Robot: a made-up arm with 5 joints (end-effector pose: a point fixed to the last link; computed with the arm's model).
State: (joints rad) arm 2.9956 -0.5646 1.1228 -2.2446 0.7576
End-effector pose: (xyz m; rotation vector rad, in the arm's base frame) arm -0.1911 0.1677 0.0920 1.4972 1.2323 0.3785
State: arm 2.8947 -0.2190 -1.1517 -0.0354 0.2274
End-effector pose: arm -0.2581 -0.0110 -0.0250 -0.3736 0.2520 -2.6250
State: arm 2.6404 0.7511 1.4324 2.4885 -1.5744
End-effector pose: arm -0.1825 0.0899 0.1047 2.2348 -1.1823 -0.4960
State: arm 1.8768 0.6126 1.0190 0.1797 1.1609
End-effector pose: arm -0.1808 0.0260 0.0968 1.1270 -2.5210 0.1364
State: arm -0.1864 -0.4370 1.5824 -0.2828 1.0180
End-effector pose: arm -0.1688 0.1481 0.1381 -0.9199 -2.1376 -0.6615
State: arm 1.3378 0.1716 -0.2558 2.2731 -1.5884
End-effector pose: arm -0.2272 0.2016 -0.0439 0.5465 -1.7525 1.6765
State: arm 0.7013 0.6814 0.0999 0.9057 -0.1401
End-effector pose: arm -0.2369 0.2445 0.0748 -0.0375 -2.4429 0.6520
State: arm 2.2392 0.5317 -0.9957 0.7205 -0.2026
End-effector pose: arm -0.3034 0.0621 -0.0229 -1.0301 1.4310 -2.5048
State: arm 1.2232 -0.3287 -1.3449 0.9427 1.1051
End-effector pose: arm -0.2525 0.1716 -0.0402 0.1618 -0.0532 -2.3906
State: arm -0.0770 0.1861 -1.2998 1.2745 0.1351
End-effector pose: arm -0.1558 0.2183 -0.0585 -0.6638 -0.2774 1.8419
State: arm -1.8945 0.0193 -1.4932 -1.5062 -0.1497
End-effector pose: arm -0.1139 -0.0317 -0.0083 -0.3781 -0.2781 -2.8635
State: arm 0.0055 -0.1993 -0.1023 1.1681 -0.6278
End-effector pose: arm -0.0894 0.2769 0.0052 -0.3609 -1.2672 0.5187
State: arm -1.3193 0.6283 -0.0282 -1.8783 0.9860
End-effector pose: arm -0.1393 0.1414 0.1193 -0.5195 -2.4063 -1.1131
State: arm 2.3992 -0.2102 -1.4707 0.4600 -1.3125
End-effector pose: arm -0.2969 0.0028 -0.0554 0.0772 -0.2168 2.2020
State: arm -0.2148 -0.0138 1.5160 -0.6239 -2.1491
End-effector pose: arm -0.2901 0.1122 0.0930 -2.4228 0.4073 0.3790
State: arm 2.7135 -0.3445 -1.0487 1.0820 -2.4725
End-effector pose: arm -0.2656 -0.0197 -0.0337 0.3955 0.0492 1.7990
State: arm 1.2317 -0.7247 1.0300 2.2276 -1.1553
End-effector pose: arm -0.1838 0.2596 -0.0120 0.1441 -1.8545 1.1332
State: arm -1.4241 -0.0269 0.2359 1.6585 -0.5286
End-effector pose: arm -0.0370 0.0640 0.0101 -1.6810 -0.5581 -0.3334
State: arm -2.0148 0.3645 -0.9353 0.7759 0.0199
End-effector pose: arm -0.0461 0.0296 -0.0237 -1.1283 0.0549 -0.6795
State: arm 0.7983 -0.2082 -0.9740 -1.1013 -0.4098
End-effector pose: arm -0.1299 0.3144 0.0344 0.3938 -0.3057 -0.2405
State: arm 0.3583 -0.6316 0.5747 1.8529 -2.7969
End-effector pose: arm -0.0984 0.2832 0.0366 0.9062 -1.2225 -0.7977
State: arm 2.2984 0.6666 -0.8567 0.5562 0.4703
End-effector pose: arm -0.2917 0.0665 0.0117 -0.7876 1.6656 -1.9533
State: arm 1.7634 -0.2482 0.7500 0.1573 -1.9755
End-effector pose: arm -0.2308 0.1383 0.2004 1.8823 0.4858 -0.5029
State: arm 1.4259 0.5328 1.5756 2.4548 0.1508
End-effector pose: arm -0.1582 0.1276 0.0732 -0.8931 -2.2724 -0.1073
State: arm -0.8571 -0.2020 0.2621 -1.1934 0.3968
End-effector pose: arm -0.0839 0.0940 0.1508 -0.0066 -1.7899 -1.3779
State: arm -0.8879 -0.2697 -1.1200 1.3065 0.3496
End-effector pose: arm -0.0883 0.1870 -0.0445 -0.3305 0.0275 1.2838
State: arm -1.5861 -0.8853 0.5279 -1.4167 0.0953
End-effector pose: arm -0.1644 -0.0149 0.1065 0.2573 1.6411 2.5955
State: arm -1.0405 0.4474 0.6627 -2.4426 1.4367
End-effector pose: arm -0.1678 0.1342 0.0862 0.2177 -2.9715 -0.8656
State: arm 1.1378 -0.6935 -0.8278 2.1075 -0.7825
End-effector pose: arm -0.2193 0.1254 -0.0475 0.0097 -0.2282 2.8588
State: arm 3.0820 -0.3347 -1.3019 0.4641 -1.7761
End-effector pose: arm -0.2196 -0.0613 -0.0449 0.1966 -0.0798 2.3658
